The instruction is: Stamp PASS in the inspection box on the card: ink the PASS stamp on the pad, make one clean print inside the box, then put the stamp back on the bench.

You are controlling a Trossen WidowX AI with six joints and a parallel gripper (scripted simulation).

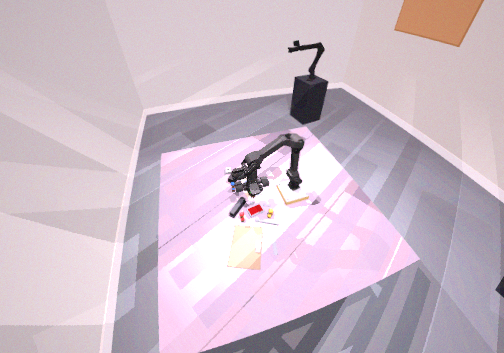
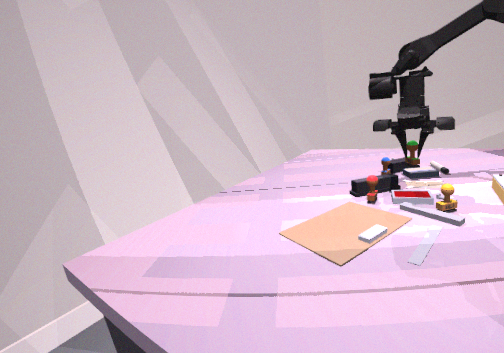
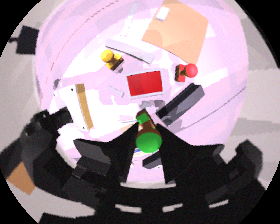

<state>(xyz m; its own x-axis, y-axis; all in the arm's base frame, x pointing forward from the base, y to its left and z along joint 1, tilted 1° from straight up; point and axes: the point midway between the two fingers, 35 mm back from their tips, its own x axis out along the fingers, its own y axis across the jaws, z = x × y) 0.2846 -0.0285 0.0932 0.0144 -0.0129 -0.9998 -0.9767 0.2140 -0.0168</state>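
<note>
The blue-knobbed stamp lies 150 mm to the right of my gripper tip, 70 mm below it and 60 mm ahead of it. From my gripper tip the other things lie so: red ink pad (90 mm below, 60 mm to the left, 10 mm ahead); then green-knobbed stamp (right at my gripper tip); then red-knobbed stamp (100 mm ahead, 80 mm to the left, 70 mm below).
</note>
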